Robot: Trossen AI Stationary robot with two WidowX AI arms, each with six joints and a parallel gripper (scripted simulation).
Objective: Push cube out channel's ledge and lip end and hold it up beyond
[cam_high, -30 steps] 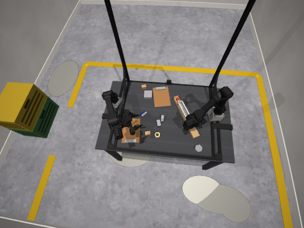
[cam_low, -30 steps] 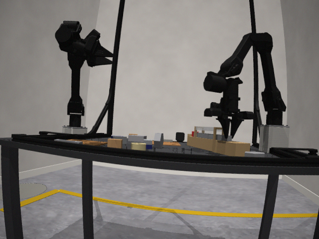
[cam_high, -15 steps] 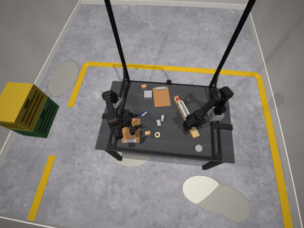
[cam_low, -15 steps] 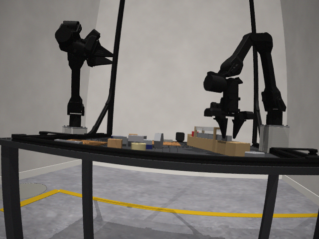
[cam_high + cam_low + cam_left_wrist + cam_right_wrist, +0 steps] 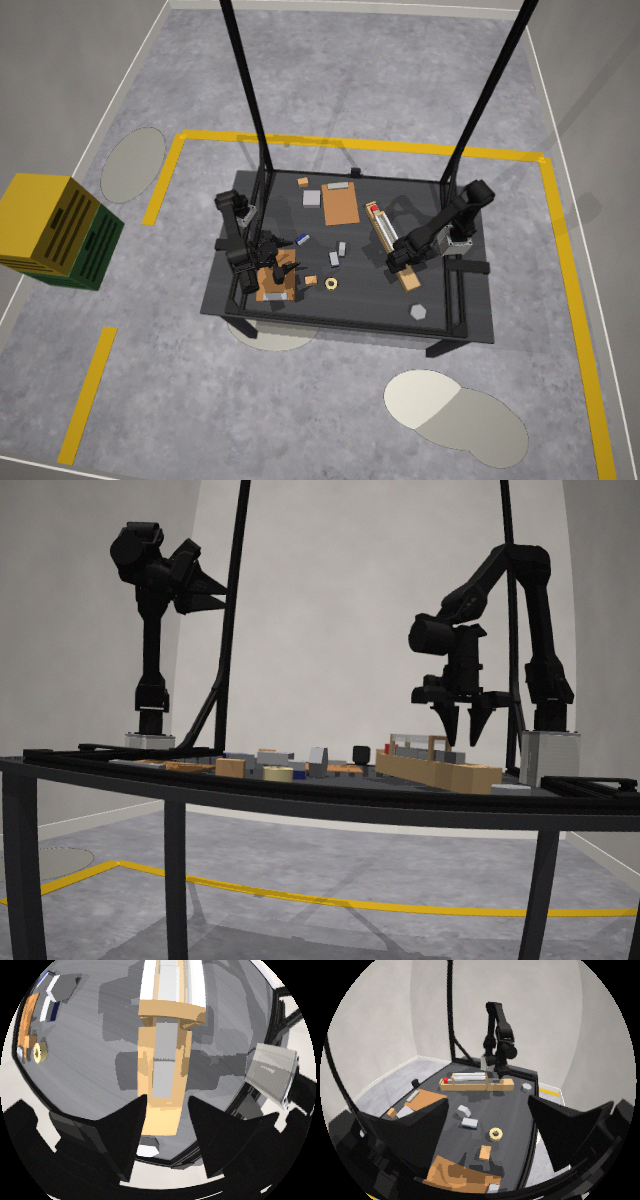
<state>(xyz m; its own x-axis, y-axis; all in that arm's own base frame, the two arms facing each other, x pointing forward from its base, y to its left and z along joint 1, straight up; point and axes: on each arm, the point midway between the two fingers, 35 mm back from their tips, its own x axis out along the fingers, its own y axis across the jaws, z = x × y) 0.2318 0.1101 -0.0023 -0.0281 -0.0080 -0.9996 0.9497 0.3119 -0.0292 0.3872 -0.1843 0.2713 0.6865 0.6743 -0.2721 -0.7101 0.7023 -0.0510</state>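
My left gripper is now 14 cm past the wooden bridge, 9 cm to the left of it and 5 cm above it.
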